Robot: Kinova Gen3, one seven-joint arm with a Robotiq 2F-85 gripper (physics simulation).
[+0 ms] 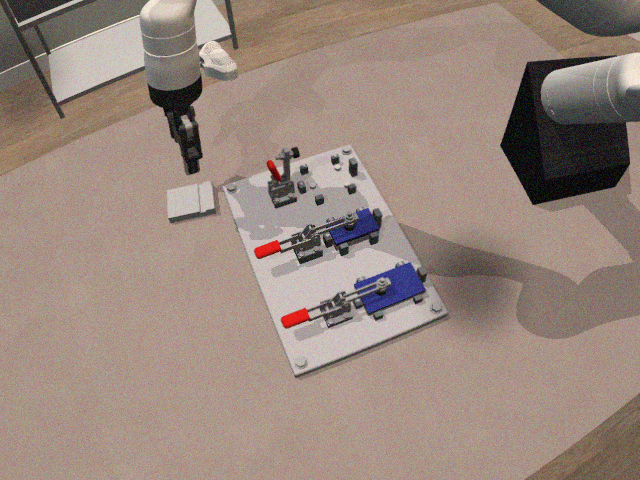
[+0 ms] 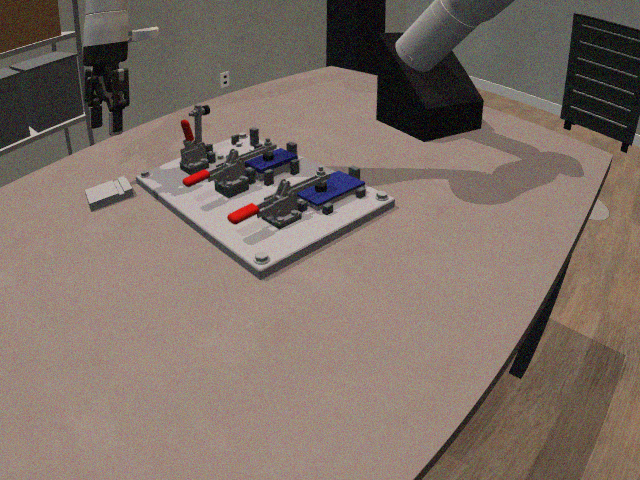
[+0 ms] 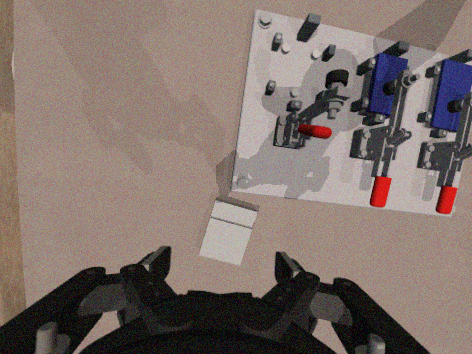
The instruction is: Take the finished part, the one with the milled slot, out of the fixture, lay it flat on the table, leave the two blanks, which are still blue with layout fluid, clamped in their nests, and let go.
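Frame: origin at the arm's base, x ahead, y left, z up, level; millimetres.
Where they show: gripper, fingertip midpoint: [image 1: 184,153] [image 2: 105,131] [image 3: 223,260]; arm's base at its link origin: [image 1: 563,97] [image 2: 414,54].
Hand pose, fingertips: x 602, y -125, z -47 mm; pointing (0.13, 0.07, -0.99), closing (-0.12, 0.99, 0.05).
Note:
Things, the pixels of their centre, and the offset from my fingertips. "pt": a spot on its surface instead.
- finished part at the middle of its body: [image 3: 227,231] [image 2: 108,193] [image 1: 191,201] dx +16, dy +11, dz -104 mm
- fixture plate at the middle of its body: [image 2: 249,187] [image 1: 326,246] [image 3: 362,124] dx -167, dy +172, dz -104 mm
- empty nest's toggle clamp at a spot on its surface: [image 3: 289,131] [image 2: 188,149] [image 1: 276,180] pt dx -127, dy +54, dz -62 mm
The finished part [image 1: 181,202] [image 2: 107,194] [image 3: 227,241], pale with a milled slot, lies flat on the table just off a corner of the fixture plate [image 1: 356,333] [image 2: 232,238] [image 3: 345,186], slot side up. My gripper [image 1: 191,167] [image 2: 105,126] [image 3: 223,260] is open and empty, above the part and apart from it. One blue blank [image 1: 366,231] [image 2: 278,158] [image 3: 381,97] sits in the middle nest and the other blue blank [image 1: 404,289] [image 2: 339,187] [image 3: 448,85] in the far-end nest, each under a lowered clamp. The third nest is empty.
The empty nest's toggle clamp [image 1: 282,193] [image 2: 194,158] [image 3: 289,131] stands raised beside the part's corner of the plate. Red handles of the two lowered clamps [image 1: 267,249] [image 1: 295,317] point toward the plate's long edge. The black robot pedestal [image 1: 573,160] [image 2: 429,111] stands across the table.

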